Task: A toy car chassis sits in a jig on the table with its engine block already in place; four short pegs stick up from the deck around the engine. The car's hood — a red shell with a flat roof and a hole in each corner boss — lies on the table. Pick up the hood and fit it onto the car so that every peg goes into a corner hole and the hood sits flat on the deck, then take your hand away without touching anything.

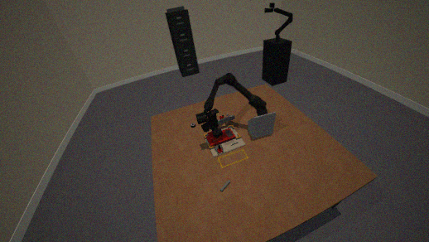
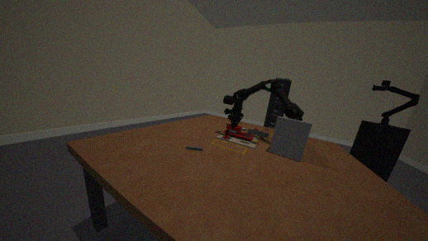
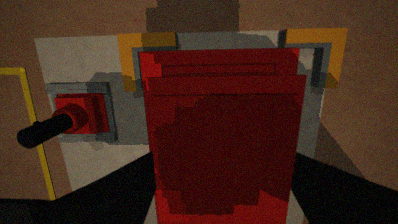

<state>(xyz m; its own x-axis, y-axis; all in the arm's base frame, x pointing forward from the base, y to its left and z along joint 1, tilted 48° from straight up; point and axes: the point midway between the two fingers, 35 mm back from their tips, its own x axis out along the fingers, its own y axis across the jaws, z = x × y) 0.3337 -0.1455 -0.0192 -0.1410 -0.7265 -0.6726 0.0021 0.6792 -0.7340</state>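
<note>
The jig is 5 cm below my gripper tip, 4 cm behind it and 1 cm to the left of it. The rest, counted from my gripper tip: red hood: 1 cm above.
</note>
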